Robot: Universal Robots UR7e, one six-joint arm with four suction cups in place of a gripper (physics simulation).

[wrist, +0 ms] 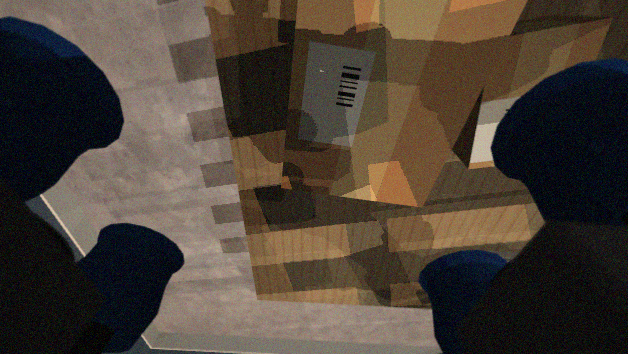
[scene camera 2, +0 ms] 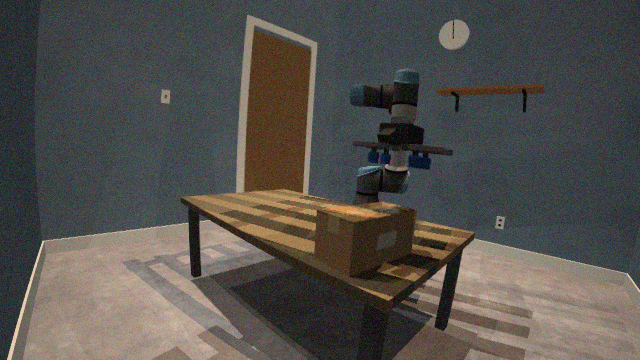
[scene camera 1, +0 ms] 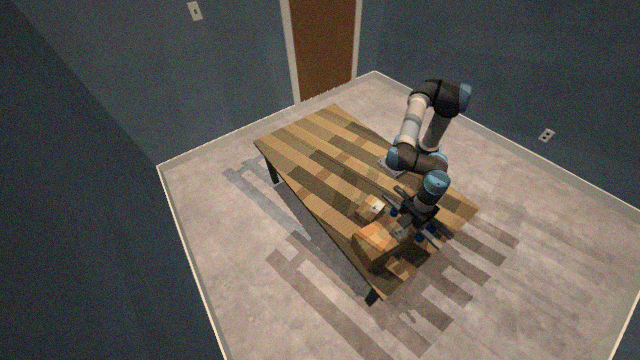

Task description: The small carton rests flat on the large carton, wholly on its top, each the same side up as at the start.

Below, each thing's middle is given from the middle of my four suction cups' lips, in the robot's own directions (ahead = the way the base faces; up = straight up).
Labels:
Right now the large carton [scene camera 2: 351, 239] is 4 cm ahead of my suction cup, 6 cm to the right of it and 23 cm below it. Also, from my suction cup: small carton [wrist: 537, 48] (3 cm behind, 24 cm to the right, 27 cm below).

